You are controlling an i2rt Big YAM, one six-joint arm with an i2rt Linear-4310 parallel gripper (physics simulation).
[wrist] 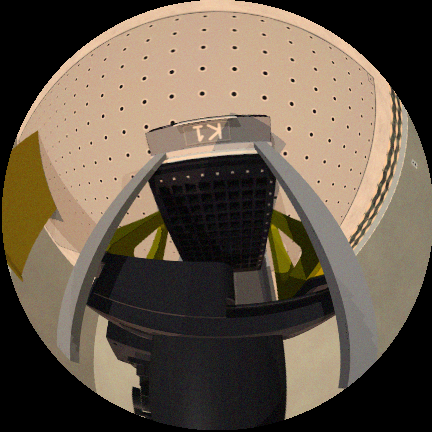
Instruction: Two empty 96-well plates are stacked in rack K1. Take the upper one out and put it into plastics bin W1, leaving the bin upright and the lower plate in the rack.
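Places are measured from the arm's base along level axes (x left, y up, z ahead), in centimetres.
Pixels of known places: gripper, fingertip midpoint: (217, 214).
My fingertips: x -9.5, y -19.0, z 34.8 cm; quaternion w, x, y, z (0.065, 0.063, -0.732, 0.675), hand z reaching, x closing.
Note:
For each thing: its top centre in the pictures, then the offset to it from my fingertips. "*": a spot on its surface instead. Level surfaces: height alone.
- upper 96-well plate at its top centre: (219, 237) dx -0.4, dy +1.5, dz -1.3 cm
- rack K1 at a spot on its surface: (165, 143) * dx +4.9, dy -1.6, dz +5.0 cm
- dark yellow block-like object at a spot on its surface: (27, 205) * dx +31.4, dy +3.3, dz -1.1 cm
- perforated beige board at its surface level: dy -3.3 cm
The upper 96-well plate (217, 205), black with a grid of square wells, lies in rack K1 (165, 143) in the wrist view. The rack is grey, and its label reads upside down. My gripper (217, 214) has its yellow-green fingers at the left and right long sides of the plate, and it is shut on the upper plate. The fingertips are partly hidden behind the plate's edges. The lower plate cannot be told apart beneath the upper one. Bin W1 cannot be identified in this view.
A dark yellow block-like object (27, 205) stands at the far left. A perforated beige board (217, 57) lies behind and around the rack. A striped strip (387, 170) runs along the right side. Grey curved bars and the black gripper body cross the lower part of the view.

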